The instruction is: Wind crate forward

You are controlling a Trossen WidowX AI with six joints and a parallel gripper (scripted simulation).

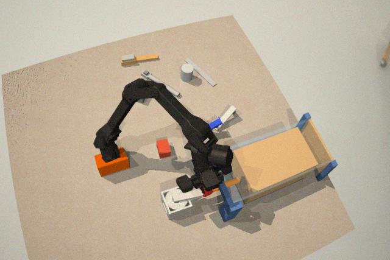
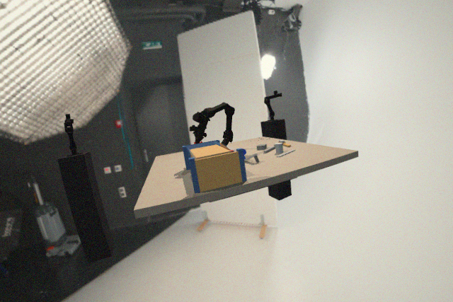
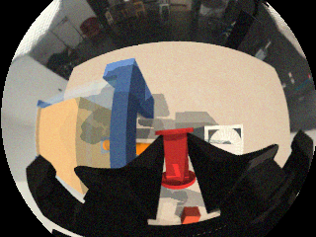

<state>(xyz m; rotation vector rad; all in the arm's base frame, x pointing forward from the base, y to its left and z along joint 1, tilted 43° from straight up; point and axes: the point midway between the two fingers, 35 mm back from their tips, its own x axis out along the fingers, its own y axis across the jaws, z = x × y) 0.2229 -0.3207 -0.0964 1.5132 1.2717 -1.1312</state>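
Now: gripper tip 40 mm past the red-knobbed winch handle, 30 mm to the right of it and 40 mm above it. Also, from my gripper tip: hand winch 110 mm behind, 40 mm to the left, 120 mm below; blue steel frame 60 mm ahead, 20 mm to the left, 40 mm below; red knob 20 mm to the left, 10 mm below.
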